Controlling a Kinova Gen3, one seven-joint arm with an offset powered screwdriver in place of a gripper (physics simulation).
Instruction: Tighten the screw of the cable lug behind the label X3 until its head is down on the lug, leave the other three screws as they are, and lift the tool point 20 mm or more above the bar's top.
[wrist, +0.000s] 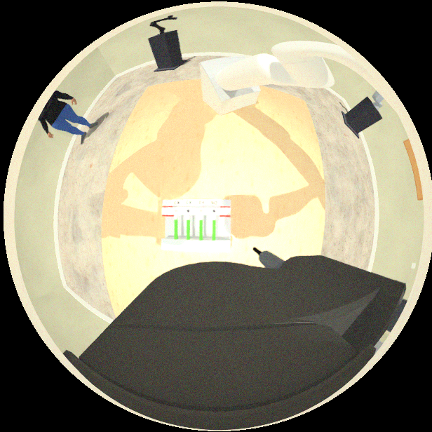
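Observation:
The white bar (171, 211) with red stripes at its ends lies left of the view's centre. Four green cables (201, 230) run from it towards the lower edge of its white fixture. Small dark spots show along the bar, two of them larger. The labels are too small to read, so I cannot tell which lug is X3 or how far any screw head stands off its lug. My screwdriver (256, 249) shows its dark tip to the lower right of the fixture, apart from the bar in this view. It has no fingers. Its height above the bar cannot be judged.
The dark tool housing (215, 300) fills the lower part of the view. The white arm (295, 72) and its box-shaped base (225, 100) show at the top. Shadows lie on the pale wooden table (240, 150). A person (65, 115) stands at the left; dark pedestals (166, 50) stand beyond the table.

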